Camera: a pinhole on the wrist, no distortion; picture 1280 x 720 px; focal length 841.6 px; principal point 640.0 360.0 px. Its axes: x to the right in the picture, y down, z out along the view. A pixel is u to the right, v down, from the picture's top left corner.
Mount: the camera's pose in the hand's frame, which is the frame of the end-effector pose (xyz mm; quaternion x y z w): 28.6 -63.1 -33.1 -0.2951 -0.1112 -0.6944 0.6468
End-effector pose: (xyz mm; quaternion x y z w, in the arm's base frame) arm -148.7 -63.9 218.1 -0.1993 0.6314 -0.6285 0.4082
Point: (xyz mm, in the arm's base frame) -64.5 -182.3 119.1
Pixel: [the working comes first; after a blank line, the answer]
In the camera's frame: -47.8 -21.8 226.7

463 279
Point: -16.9 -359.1 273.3
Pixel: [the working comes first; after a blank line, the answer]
In the camera's frame: 177.1 26.1 293.4

1148 435
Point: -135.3 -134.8 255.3
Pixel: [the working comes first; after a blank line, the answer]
In the camera's frame: 33.3 -16.5 88.0

958 202
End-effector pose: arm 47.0 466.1 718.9 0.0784 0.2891 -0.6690 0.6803
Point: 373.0 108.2 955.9
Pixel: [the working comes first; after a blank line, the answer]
In the camera's frame: 48.4 -13.9 584.5

710 340
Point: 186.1 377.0 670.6
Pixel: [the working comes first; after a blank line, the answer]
In the camera's frame: -124.0 16.0 187.0

82 432
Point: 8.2 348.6 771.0
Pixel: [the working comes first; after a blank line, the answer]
In the camera's frame: 68.0 19.7 111.7

1152 509
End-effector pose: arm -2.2 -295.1 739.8 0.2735 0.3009 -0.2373 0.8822
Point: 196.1 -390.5 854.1
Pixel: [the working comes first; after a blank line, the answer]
In the camera's frame: 15.8 -19.0 294.3

685 306
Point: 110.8 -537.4 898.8
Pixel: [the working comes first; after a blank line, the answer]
In the camera's frame: 182.8 -69.6 273.8

1202 146
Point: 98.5 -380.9 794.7
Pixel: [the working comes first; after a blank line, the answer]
In the camera's frame: 26.8 -20.9 180.2

765 262
